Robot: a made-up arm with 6 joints.
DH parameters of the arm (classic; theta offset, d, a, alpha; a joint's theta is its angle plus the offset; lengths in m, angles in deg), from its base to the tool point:
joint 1: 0 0.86 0.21 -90
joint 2: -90 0 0.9 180
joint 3: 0 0 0.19 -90
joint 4: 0 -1.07 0 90
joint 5: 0 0 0 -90
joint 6: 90 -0.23 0 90
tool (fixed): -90 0 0 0
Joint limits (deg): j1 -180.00..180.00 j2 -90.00..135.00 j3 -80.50..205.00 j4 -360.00..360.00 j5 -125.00..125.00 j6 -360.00..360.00
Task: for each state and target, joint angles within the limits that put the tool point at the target. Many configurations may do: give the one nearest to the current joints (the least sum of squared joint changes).
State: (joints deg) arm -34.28 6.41 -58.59 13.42 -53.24 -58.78
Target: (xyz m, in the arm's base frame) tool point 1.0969 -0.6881 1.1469
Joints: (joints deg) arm -30.30 1.29 -29.93 14.02 -46.76 -58.78
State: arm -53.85 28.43 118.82 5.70 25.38 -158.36
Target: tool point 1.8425 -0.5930 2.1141
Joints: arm -18.27 72.12 107.50 7.89 27.16 -158.36
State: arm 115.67 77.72 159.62 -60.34 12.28 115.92
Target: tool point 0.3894 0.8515 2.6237
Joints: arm 69.24 59.51 141.96 -62.26 17.81 115.92
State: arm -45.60 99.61 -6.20 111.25 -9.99 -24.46
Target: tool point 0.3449 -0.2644 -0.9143
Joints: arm -34.93 127.94 7.59 111.79 -5.19 -24.46
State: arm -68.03 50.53 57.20 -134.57 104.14 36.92
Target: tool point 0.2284 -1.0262 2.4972
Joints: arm -69.40 15.85 65.92 -134.29 116.57 36.92
